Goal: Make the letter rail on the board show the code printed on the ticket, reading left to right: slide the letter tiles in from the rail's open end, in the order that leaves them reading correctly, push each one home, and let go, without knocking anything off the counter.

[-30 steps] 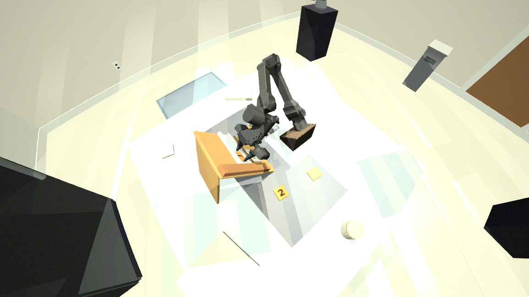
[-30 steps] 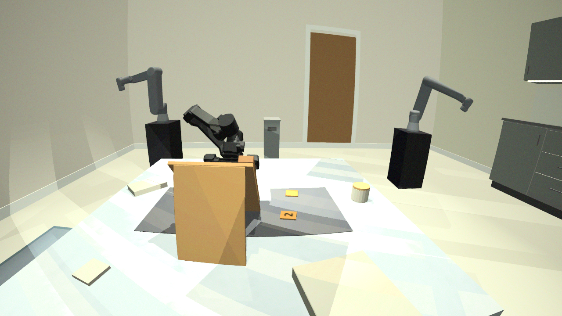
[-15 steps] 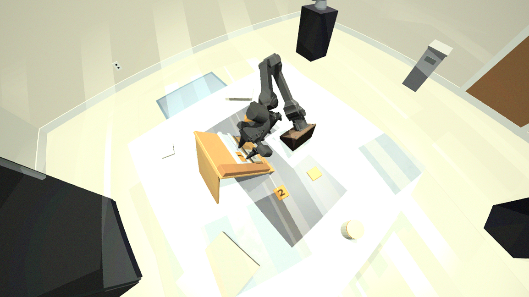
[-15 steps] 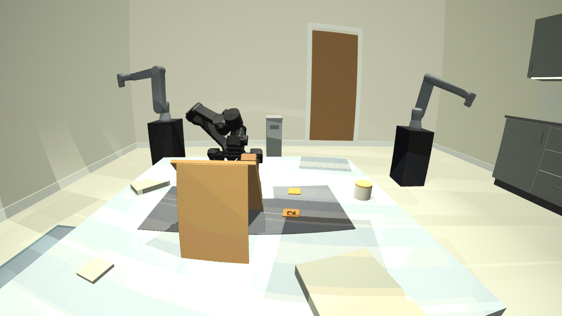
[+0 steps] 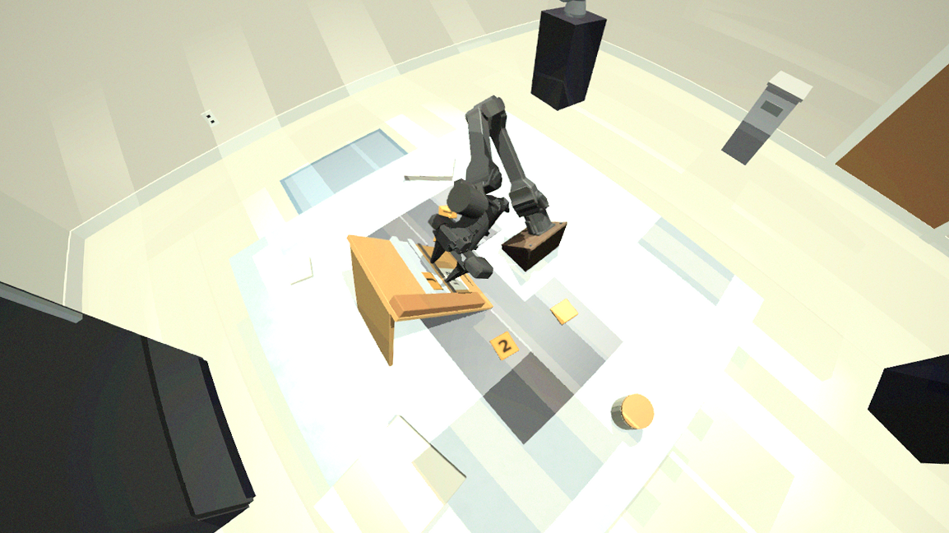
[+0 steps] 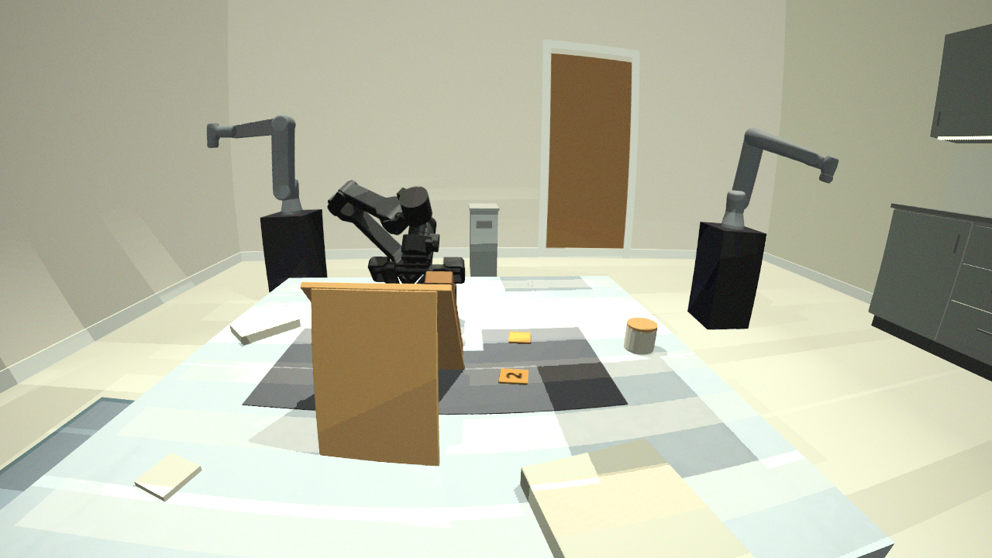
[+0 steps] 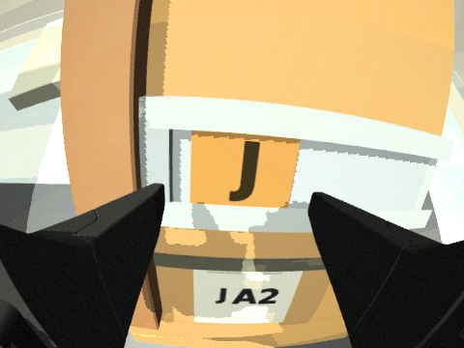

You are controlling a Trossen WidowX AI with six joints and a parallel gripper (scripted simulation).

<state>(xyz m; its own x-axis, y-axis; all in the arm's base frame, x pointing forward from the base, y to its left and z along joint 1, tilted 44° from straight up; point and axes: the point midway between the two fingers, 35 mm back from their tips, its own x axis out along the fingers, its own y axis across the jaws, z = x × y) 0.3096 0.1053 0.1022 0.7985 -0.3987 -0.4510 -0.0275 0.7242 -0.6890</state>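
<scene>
My gripper tip is now 40 mm past the white ticket, 20 mm to the left of it and 110 mm above it. Round my gripper tip: grey mat: 140 mm behind, 10 mm to the left, 180 mm below; then pale pad: 330 mm ahead, 350 mm to the right, 170 mm below; then round tan-lidded canister: 210 mm behind, 520 mm to the left, 140 mm below.
</scene>
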